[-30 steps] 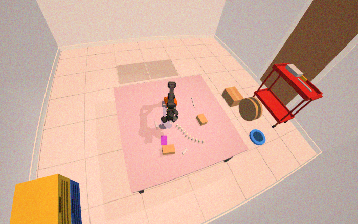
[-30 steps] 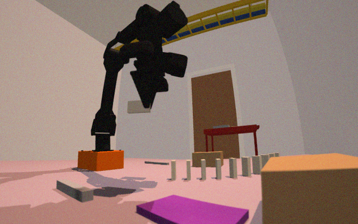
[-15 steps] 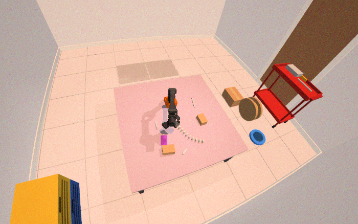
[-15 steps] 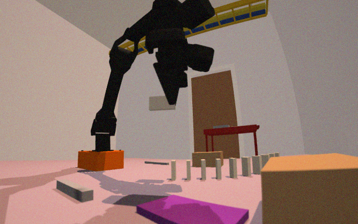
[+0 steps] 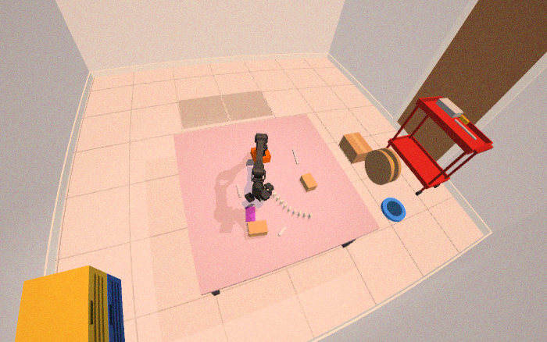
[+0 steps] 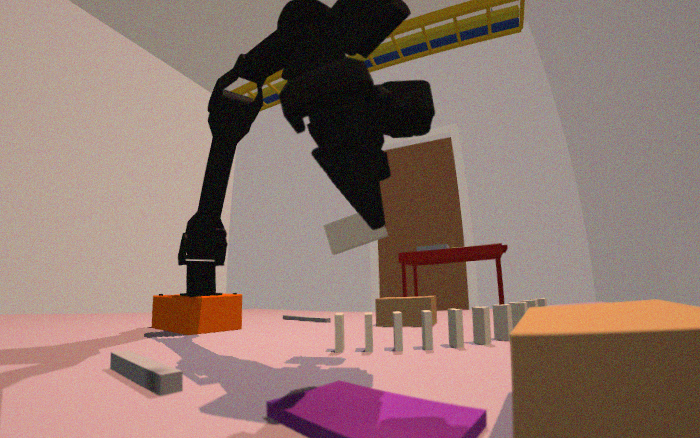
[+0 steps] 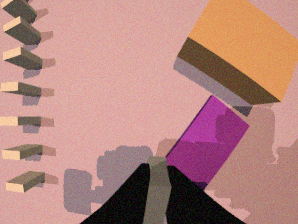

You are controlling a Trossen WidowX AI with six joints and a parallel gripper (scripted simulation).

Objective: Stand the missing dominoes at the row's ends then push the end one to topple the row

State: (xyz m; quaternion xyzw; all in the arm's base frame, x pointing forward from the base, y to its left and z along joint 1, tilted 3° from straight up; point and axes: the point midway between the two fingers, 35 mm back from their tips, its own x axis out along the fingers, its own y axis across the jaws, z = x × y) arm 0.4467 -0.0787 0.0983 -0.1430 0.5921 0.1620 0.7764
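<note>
The magenta flat plate lies 30 mm ahead of my gripper tip, 60 mm to the right of it and 120 mm below it.
</note>
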